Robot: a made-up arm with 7 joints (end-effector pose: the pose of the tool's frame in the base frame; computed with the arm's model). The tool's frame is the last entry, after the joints. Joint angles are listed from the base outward.
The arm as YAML. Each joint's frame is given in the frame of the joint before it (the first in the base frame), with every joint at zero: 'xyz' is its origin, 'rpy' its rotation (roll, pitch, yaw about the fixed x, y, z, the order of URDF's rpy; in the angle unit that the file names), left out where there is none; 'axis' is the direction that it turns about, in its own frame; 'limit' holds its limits. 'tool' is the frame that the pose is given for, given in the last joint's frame.
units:
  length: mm
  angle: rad
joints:
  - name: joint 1
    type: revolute
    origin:
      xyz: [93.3, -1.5, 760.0]
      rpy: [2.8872, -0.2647, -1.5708]
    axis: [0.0, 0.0, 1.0]
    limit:
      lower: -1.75
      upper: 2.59
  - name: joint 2
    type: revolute
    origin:
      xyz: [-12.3, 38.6, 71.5]
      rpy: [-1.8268, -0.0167, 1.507]
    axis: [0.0, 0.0, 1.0]
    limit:
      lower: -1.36
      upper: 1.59
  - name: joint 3
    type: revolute
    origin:
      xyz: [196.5, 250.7, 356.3]
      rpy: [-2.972, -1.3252, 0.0]
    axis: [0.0, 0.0, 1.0]
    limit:
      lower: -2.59
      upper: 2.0
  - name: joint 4
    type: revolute
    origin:
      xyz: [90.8, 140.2, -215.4]
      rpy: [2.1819, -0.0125, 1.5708]
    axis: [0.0, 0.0, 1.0]
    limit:
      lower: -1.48
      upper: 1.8
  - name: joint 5
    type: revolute
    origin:
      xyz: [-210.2, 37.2, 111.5]
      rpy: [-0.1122, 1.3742, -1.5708]
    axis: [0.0, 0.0, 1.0]
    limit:
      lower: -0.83
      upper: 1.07
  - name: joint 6
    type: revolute
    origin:
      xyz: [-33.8, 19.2, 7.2]
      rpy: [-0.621, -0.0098, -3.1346]
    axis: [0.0, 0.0, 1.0]
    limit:
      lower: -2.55
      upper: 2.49
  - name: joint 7
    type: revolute
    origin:
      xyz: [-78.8, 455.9, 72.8]
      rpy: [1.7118, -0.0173, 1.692]
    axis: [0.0, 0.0, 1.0]
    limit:
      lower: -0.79
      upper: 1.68
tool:
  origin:
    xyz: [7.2, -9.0, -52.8]
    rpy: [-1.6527, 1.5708, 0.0]
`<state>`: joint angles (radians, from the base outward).
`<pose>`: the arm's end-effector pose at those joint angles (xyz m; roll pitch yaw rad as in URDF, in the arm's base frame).
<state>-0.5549 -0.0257 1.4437 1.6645 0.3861 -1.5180 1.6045</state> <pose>0.3269 0.7465 0.4720 0.3248 -0.7660 0.6123</pose>
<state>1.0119 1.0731 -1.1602 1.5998 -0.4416 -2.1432 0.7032</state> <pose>1.1398 -0.0477 0.7693 -3.0151 0.7624 -1.2099</pose>
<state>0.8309 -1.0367 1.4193 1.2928 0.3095 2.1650 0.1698</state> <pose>0.0378 0.0542 0.6910 0.2025 0.2560 -1.1108</pose>
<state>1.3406 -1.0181 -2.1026 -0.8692 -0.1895 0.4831 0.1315</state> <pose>-0.0538 0.5326 0.4942 0.8542 0.5569 -1.0615</pose>
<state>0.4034 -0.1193 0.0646 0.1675 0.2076 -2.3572 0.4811</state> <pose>0.6849 0.8678 0.6823 0.8183 -0.9283 0.9812</pose>
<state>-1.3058 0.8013 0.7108 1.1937 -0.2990 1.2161 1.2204</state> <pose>0.0543 0.4082 0.6606 1.6886 0.1557 -1.1092</pose>
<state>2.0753 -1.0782 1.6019 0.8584 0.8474 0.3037 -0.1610</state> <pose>0.7772 0.2300 0.7596 0.4893 0.4666 2.5260</pose>
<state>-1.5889 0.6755 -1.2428 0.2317 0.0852 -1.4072 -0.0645</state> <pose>-0.1517 0.8383 1.0096 -3.0561 0.4577 -0.0267</pose>
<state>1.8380 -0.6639 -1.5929 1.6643 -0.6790 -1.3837 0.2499</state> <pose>0.5664 0.1850 1.4733 -1.4749 -0.4579 -1.8713</pose>
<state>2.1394 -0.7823 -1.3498 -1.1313 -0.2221 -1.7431 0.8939</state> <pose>1.0214 0.2892 1.3395 -2.0773 0.2291 1.0947</pose>
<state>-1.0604 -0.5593 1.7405 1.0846 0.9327 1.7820 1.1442</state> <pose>0.0585 -0.0767 0.8009 -0.7861 0.7371 0.5442</pose>
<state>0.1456 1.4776 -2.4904 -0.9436 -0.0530 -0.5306 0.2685</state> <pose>0.6534 -0.2881 0.7868 -2.7188 -1.1794 2.9035</pose>
